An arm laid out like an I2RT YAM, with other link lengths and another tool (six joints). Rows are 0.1 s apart.
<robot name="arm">
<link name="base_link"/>
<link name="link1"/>
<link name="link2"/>
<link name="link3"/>
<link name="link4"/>
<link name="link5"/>
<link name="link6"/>
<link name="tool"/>
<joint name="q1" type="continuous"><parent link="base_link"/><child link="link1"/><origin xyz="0 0 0.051"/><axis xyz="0 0 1"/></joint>
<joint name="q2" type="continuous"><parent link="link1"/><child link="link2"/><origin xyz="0.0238 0.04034 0.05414"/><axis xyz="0 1 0"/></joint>
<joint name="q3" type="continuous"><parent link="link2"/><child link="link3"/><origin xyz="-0.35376 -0.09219 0"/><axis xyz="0 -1 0"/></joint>
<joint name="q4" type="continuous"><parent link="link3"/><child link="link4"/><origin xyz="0.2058 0.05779 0.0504"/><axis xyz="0 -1 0"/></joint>
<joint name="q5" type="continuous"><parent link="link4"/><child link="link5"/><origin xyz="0.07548 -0.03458 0.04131"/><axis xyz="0 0 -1"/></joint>
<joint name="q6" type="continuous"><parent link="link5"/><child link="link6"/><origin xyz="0.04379 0 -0.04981"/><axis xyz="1 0 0"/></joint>
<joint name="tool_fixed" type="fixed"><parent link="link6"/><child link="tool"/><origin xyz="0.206 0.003 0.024" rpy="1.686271 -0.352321 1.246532"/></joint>
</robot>
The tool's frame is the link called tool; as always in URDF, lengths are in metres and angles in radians. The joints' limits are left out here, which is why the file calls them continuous.
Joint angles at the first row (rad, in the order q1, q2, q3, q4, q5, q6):
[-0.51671 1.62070 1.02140 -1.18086 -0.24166 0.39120]
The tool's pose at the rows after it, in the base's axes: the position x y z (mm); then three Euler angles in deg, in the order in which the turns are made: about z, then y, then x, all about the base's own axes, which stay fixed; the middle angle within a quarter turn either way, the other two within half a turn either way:
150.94 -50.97 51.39 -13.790 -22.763 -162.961
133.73 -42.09 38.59 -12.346 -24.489 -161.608
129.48 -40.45 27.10 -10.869 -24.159 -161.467
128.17 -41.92 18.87 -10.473 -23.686 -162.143
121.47 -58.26 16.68 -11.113 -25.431 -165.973
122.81 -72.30 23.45 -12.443 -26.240 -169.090
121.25 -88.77 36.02 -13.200 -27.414 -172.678
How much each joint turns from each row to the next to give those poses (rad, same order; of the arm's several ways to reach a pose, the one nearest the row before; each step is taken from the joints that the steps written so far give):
[-0.00039 0.00000 -0.11637 0.04695 -0.02328 0.01334]
[0.00001 -0.00001 -0.08317 0.04921 0.00191 0.01451]
[0.00001 0.00001 -0.06026 0.06943 0.00038 0.02633]
[-0.00001 -0.00001 -0.03888 0.05412 0.00686 0.01144]
[-0.00229 -0.00114 0.00798 -0.00150 0.07019 -0.00078]
[0.00036 -0.00533 0.04732 -0.04044 0.04770 -0.01068]
[-0.00035 -0.01603 0.06373 -0.06755 0.06026 0.00040]

